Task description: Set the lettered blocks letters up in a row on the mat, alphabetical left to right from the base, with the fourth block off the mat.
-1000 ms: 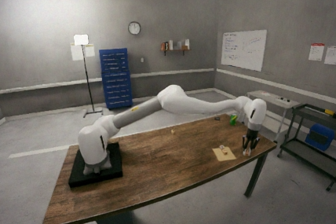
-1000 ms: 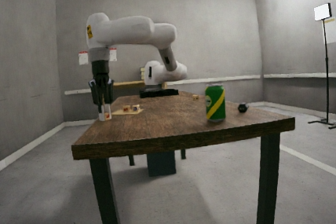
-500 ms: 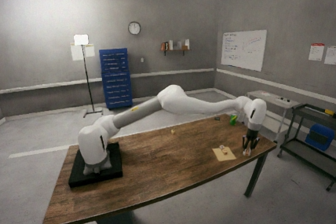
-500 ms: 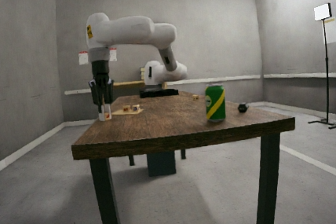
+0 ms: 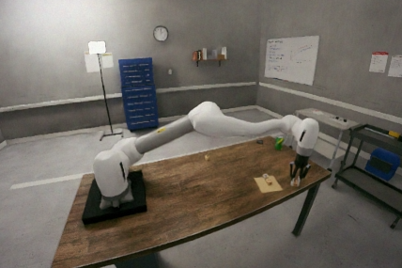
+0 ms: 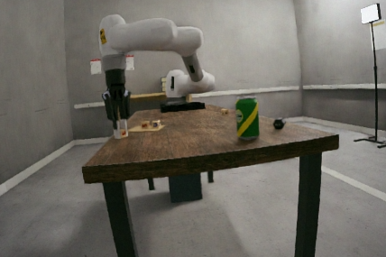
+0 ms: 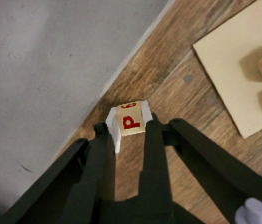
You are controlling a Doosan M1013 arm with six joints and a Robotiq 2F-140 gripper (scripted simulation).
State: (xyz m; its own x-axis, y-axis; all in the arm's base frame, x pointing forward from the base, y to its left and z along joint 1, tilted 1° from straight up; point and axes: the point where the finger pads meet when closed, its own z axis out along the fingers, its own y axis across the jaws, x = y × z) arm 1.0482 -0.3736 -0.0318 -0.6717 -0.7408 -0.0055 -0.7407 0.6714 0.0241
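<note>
The tan mat lies 150 mm behind my hand, 100 mm to the left of it and 30 mm below it. From my hand the other things lie so: green can: 390 mm to the left, 270 mm ahead, 30 mm above; then dark object: 550 mm to the left, 180 mm ahead, 20 mm below.
</note>
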